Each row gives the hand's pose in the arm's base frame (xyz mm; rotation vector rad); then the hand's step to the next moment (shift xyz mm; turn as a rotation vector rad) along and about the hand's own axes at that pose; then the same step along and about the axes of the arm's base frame.
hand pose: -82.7 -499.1 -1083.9 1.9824 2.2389 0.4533
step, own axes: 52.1 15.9 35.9 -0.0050 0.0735 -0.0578
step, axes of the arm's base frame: 18.1 58.1 -23.6 0.0542 -0.0060 0.0761
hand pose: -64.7 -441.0 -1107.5 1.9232 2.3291 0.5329
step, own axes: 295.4 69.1 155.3 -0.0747 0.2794 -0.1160
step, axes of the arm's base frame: 44.8 329.1 -76.5 0.2461 -0.0540 0.1833
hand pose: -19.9 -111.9 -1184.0 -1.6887 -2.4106 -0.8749
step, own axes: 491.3 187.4 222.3 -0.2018 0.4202 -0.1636
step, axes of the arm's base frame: 29.4 565.6 71.9 0.4082 -0.1513 0.2336
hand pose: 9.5 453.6 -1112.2 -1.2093 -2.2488 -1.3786
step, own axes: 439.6 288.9 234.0 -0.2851 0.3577 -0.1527
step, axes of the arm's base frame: -11.7 484.7 310.4 0.4160 -0.1992 0.1408
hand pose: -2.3 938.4 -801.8 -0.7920 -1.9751 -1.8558
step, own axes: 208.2 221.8 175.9 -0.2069 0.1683 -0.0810
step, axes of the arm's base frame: -10.6 210.9 280.9 0.2524 -0.1156 0.0252
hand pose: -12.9 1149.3 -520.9 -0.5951 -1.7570 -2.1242
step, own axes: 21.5 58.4 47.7 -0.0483 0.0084 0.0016
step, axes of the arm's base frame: 15.7 36.0 67.9 0.0460 -0.0009 -0.0171
